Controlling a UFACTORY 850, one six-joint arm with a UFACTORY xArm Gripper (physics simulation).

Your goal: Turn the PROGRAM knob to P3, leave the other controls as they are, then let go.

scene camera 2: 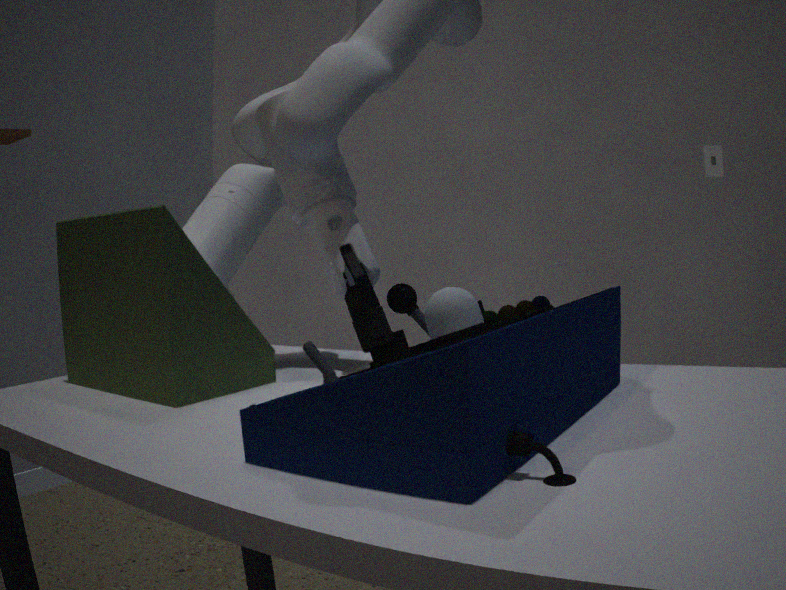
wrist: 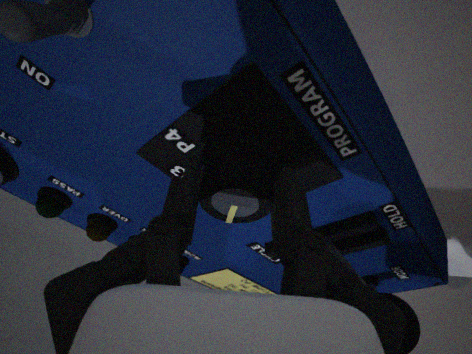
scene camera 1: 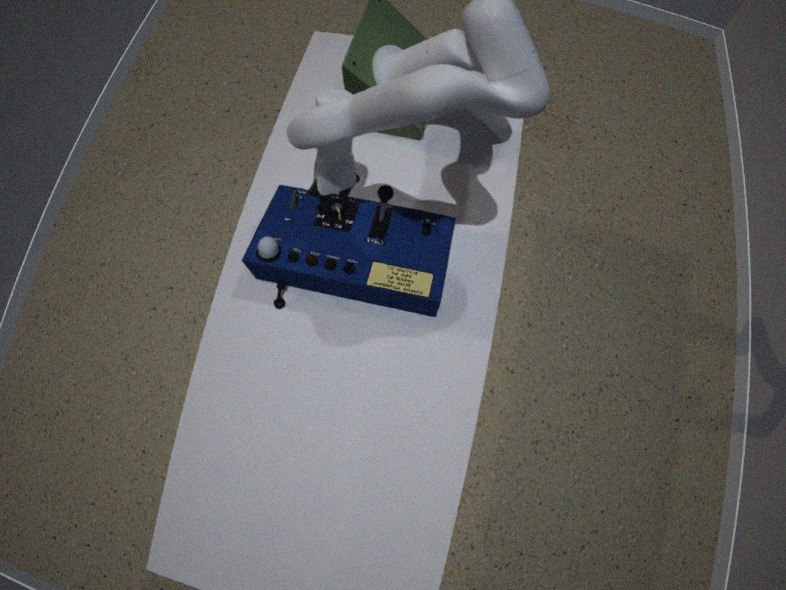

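Observation:
A cycle lever is visible, as is the gripper; the wrist view and scene camera 1 also show the gripper.

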